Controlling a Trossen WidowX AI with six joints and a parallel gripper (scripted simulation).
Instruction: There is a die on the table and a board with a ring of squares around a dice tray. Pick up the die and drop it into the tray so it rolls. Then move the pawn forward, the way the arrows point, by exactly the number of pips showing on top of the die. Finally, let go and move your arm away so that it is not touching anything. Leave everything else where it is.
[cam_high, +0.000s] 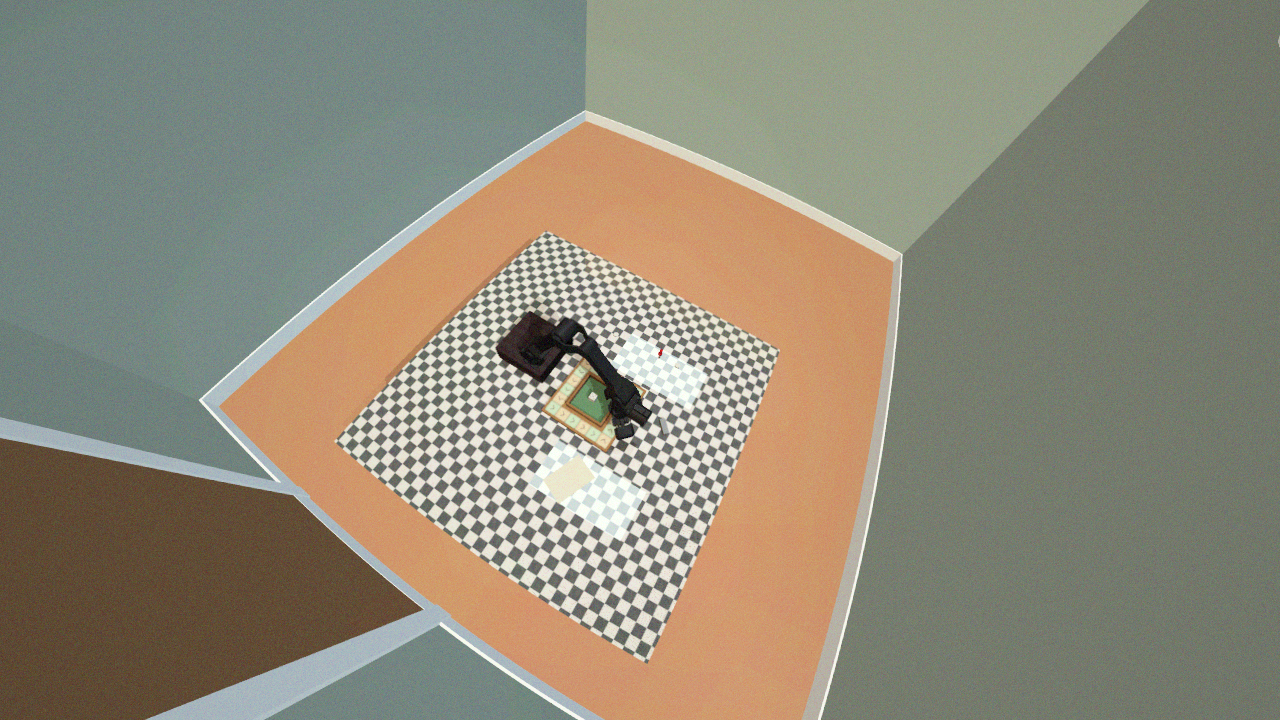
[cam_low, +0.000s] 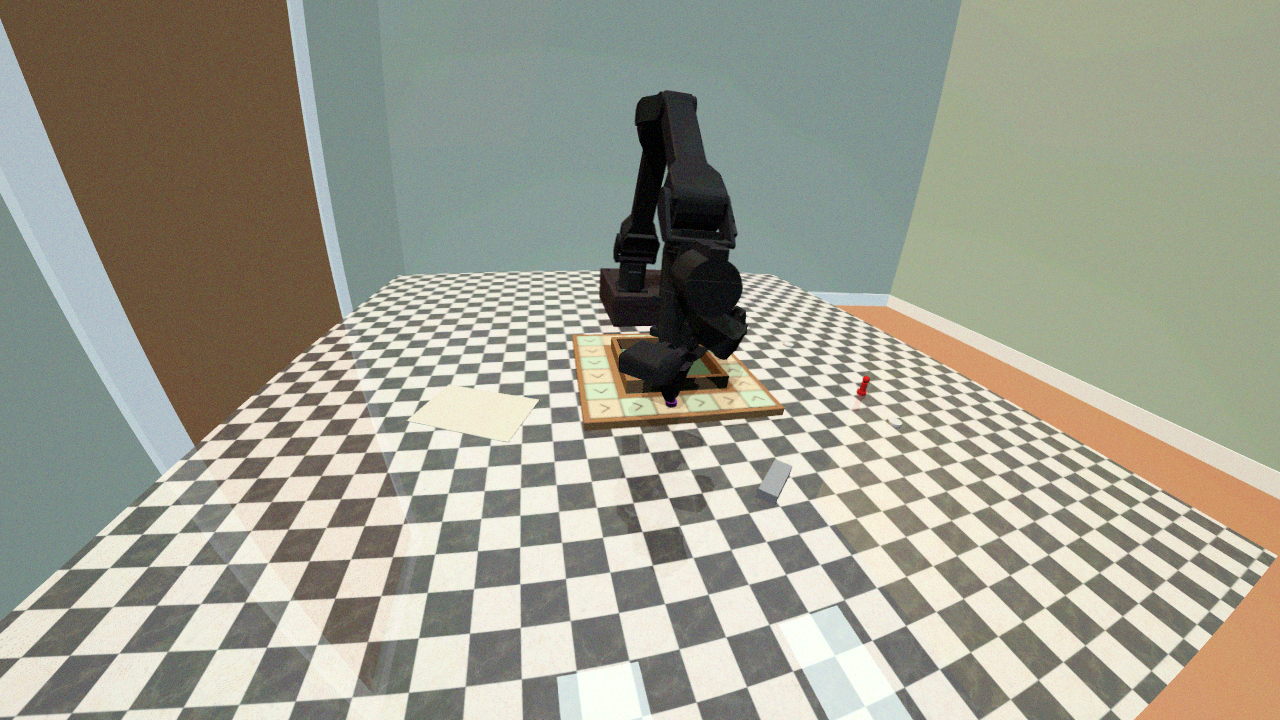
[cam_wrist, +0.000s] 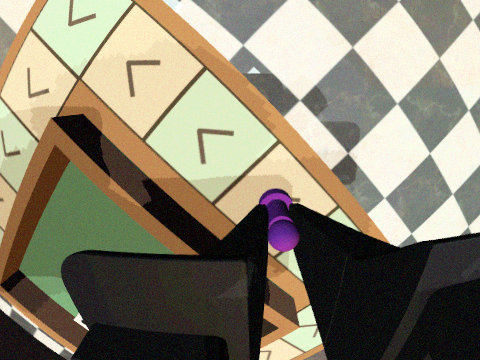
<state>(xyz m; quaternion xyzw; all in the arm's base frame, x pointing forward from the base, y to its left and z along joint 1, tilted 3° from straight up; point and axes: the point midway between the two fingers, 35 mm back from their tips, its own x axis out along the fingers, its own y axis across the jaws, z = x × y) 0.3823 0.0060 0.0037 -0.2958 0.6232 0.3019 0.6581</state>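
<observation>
Now: the purple pawn 1 cm above my gripper tip. Also, from my gripper tip: green tray (11 cm behind, 2 cm to the left, 1 cm below); white die (12 cm behind, 2 cm to the left, 1 cm above); grey block (16 cm ahead, 9 cm to the left, 1 cm below).
</observation>
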